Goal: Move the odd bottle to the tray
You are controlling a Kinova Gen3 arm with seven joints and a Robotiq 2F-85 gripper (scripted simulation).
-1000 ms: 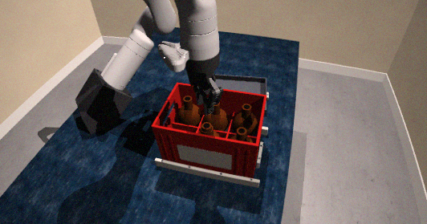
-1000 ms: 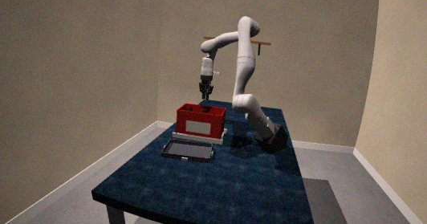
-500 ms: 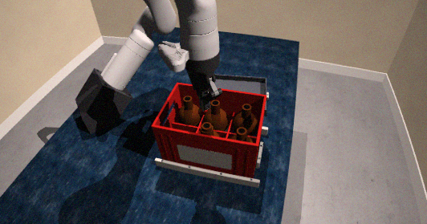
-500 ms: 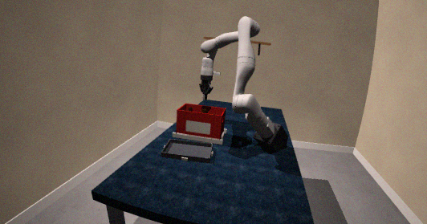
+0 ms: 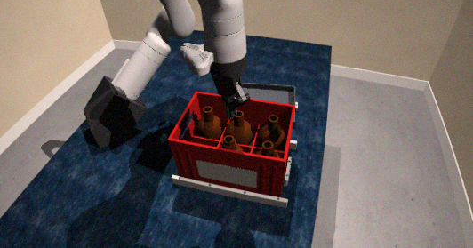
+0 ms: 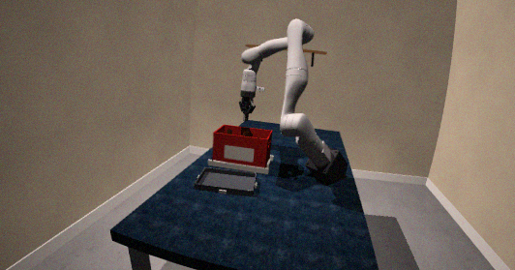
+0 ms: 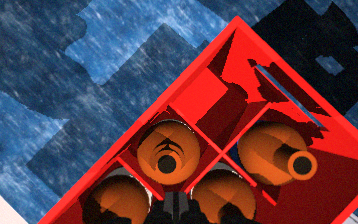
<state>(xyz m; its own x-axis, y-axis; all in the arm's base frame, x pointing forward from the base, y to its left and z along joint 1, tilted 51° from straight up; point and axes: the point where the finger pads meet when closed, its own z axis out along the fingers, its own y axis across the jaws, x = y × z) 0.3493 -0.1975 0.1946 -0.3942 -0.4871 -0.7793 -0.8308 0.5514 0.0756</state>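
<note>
Right now my hand is 160 mm above the crate, 30 mm to the right of it and 10 mm past it. Also, from my hand: grey tray: 290 mm to the left, 230 mm below, 100 mm behind.
</note>
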